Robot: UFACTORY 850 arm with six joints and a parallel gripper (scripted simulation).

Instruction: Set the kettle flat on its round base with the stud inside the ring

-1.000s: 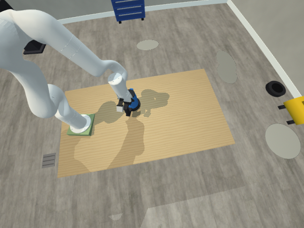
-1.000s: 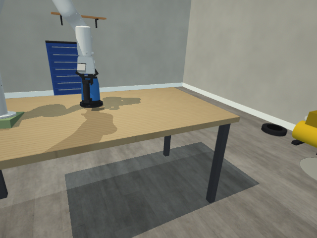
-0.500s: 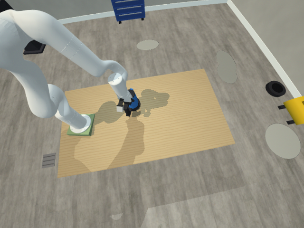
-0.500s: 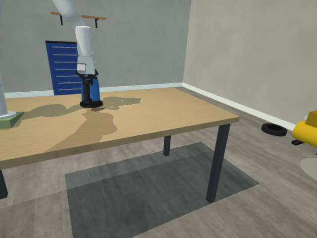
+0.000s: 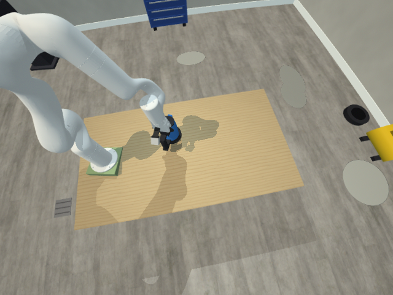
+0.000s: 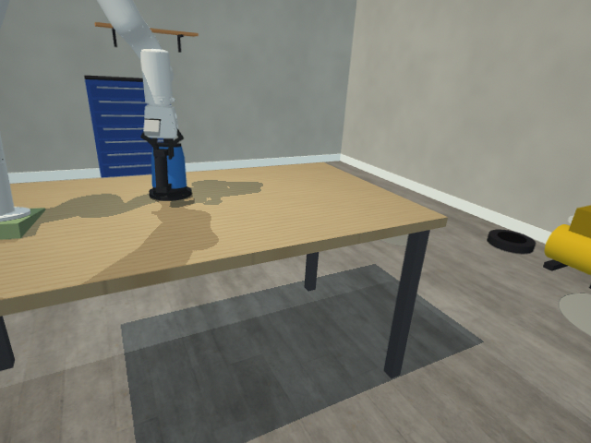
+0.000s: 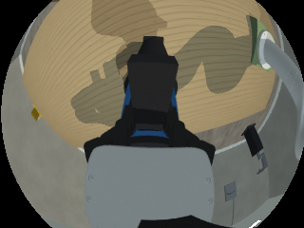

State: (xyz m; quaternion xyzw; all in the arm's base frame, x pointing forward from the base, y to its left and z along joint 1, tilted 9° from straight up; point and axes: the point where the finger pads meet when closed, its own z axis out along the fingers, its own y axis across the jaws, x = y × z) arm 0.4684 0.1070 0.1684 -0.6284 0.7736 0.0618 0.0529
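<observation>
Now: hand 1 cm short of the blue kettle, 3 cm to the right of it and 5 cm above it. Also, from my hand: round black base (1 cm ahead, 6 cm to the left, 16 cm below).
</observation>
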